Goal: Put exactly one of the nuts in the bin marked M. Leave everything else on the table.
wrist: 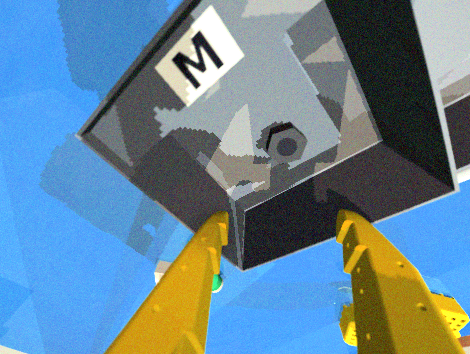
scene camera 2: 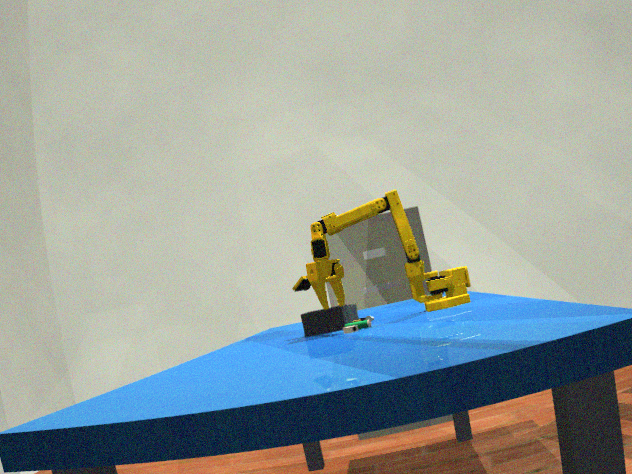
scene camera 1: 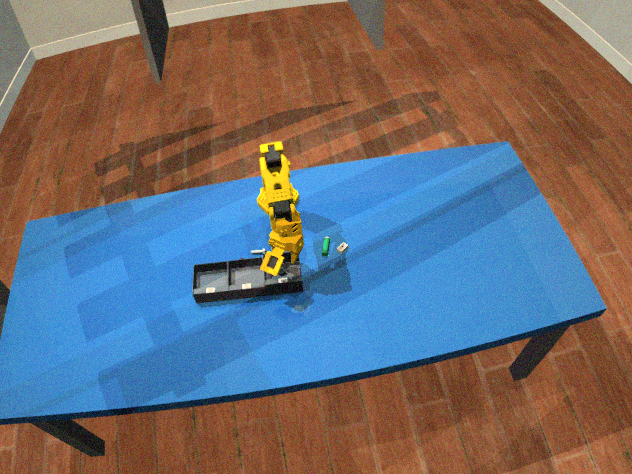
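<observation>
The bin marked M is the right-hand compartment of a black tray in scene camera 1. One dark grey hex nut lies flat on its floor in the wrist view, beyond the jaw tips. My gripper is open, with a wide gap between the two yellow jaws and nothing held. Its tips are at the bin's rim height, near one corner, apart from the nut. In scene camera 1 the arm hides part of this bin. No other nut can be made out on the table.
The tray's two other compartments extend to the left. A silver bolt-like piece lies behind the tray. A green cylinder and a small beige block lie to the tray's right on the blue table.
</observation>
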